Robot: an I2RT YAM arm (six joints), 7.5 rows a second.
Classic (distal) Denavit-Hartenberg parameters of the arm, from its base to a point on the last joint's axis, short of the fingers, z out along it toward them. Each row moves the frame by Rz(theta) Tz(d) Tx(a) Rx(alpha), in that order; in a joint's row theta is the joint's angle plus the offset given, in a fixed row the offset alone. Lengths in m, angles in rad.
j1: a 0.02; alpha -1.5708; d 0.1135; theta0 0
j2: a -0.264; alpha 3.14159; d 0; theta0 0
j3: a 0.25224; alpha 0; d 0; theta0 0.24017
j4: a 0.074; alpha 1.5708; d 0; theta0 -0.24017
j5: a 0; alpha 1.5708; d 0; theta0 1.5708
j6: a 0; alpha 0; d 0.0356; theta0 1.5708
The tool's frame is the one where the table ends.
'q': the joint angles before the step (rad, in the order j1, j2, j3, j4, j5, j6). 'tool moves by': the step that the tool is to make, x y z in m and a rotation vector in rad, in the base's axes. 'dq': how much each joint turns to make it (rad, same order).
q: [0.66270, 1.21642, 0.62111, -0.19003, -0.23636, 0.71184]
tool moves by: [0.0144, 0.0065, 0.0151, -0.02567, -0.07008, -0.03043]
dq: [-0.00622, 0.03655, 0.07682, -0.00658, 0.06136, -0.02924]
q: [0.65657, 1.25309, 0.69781, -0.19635, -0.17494, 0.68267]
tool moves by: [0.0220, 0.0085, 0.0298, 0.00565, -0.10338, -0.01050]
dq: [-0.02011, 0.04453, 0.12716, -0.00473, 0.03051, -0.05061]
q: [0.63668, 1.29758, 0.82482, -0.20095, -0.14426, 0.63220]
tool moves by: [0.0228, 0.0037, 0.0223, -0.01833, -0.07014, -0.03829]
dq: [-0.03054, 0.05686, 0.11827, -0.01998, 0.04003, -0.03985]
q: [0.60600, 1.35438, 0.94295, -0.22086, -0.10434, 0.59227]
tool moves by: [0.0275, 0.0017, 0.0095, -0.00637, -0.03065, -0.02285]
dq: [-0.04457, 0.08419, 0.10013, 0.00284, -0.00468, -0.03088]
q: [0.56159, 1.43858, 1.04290, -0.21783, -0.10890, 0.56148]
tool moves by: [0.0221, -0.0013, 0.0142, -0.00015, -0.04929, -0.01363]
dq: [-0.03827, 0.05530, 0.09212, 0.00139, -0.00608, -0.03520]
